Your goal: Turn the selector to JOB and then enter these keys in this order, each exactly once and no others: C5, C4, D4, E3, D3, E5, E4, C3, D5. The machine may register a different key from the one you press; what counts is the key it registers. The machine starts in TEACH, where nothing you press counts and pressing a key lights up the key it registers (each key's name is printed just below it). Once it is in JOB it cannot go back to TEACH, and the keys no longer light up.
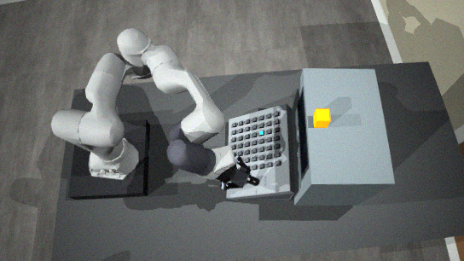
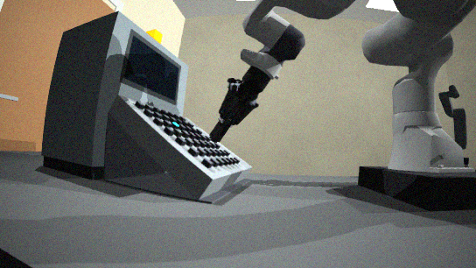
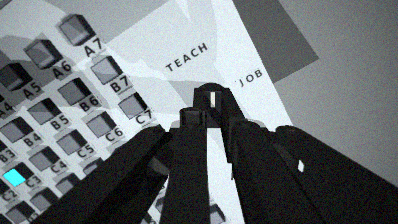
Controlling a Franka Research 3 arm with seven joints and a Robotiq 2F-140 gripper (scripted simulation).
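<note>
Right now the black selector knob is 20 mm ahead of my hand and 20 mm below it. Round my hand: C6 key (50 mm ahead, 90 mm to the left, 10 mm below); then E6 key (90 mm to the left, 50 mm below); then D6 key (30 mm ahead, 90 mm to the left, 30 mm below).
</note>
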